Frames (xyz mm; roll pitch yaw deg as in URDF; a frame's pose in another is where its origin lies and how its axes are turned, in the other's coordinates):
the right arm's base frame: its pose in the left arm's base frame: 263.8 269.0 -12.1 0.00 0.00 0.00
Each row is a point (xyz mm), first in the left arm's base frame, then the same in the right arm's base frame.
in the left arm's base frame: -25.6 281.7 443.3
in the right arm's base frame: -289.4 12.7 455.4
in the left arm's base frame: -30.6 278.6 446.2
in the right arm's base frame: -294.4 9.6 458.3
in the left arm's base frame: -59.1 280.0 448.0
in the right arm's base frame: -322.9 11.0 460.1
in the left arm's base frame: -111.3 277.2 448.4
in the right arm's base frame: -375.1 8.2 460.5
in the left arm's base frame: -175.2 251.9 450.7
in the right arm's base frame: -439.0 -17.1 462.8
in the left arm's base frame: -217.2 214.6 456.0
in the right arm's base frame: -481.0 -54.4 468.1
